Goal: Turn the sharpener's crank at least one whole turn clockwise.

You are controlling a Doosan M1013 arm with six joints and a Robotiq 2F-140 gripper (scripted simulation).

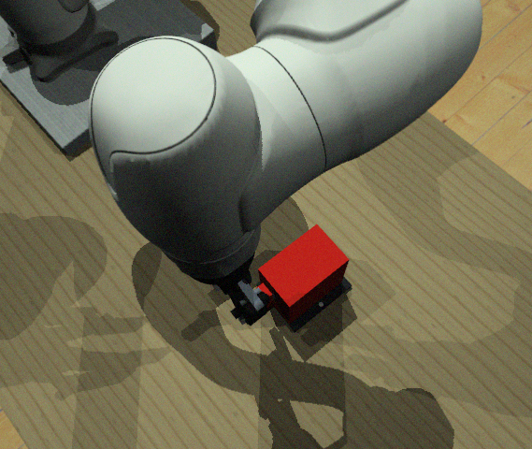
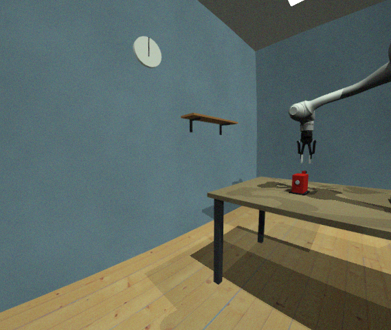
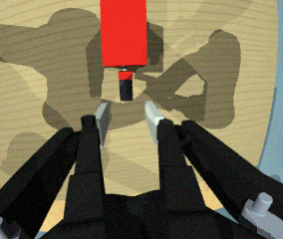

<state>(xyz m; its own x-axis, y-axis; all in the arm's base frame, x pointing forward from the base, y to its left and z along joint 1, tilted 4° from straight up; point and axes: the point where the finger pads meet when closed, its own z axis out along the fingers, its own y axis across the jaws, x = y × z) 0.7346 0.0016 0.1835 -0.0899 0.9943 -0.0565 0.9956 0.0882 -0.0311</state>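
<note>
Now: hand 100 mm above the crank knob and 20 mm to the right of it. Also, from my hand: sharpener crank 100 mm below, 20 mm to the left.
</note>
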